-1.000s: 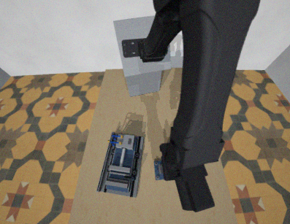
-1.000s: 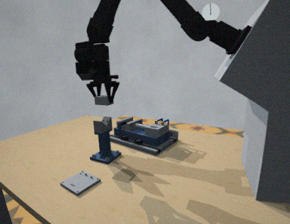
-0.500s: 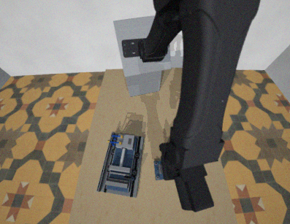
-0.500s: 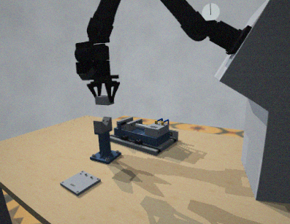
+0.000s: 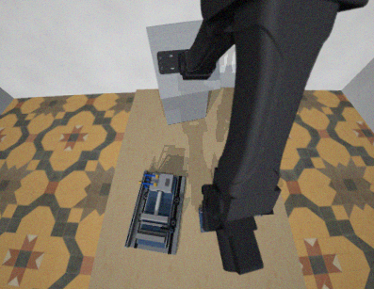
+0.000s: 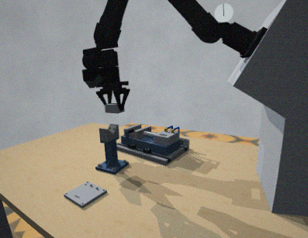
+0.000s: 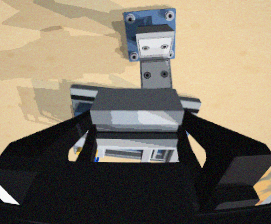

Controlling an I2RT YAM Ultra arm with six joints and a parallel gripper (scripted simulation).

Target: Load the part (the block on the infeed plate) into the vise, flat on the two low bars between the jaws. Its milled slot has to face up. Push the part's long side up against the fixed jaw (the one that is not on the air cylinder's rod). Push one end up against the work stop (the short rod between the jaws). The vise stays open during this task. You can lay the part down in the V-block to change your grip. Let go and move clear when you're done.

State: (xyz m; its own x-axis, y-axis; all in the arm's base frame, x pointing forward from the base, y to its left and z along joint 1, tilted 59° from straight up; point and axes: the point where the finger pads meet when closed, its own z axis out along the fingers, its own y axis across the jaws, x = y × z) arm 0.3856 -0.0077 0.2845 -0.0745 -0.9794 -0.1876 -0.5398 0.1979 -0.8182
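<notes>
The moving jaw lies 20 cm to the right of my hand and 15 cm below it. The rest, counted from my hand: V-block post: 17 cm below, 2 cm to the left, 2 cm ahead; then part: 1 cm above; then work stop: 16 cm to the right, 14 cm below, 4 cm ahead.
</notes>
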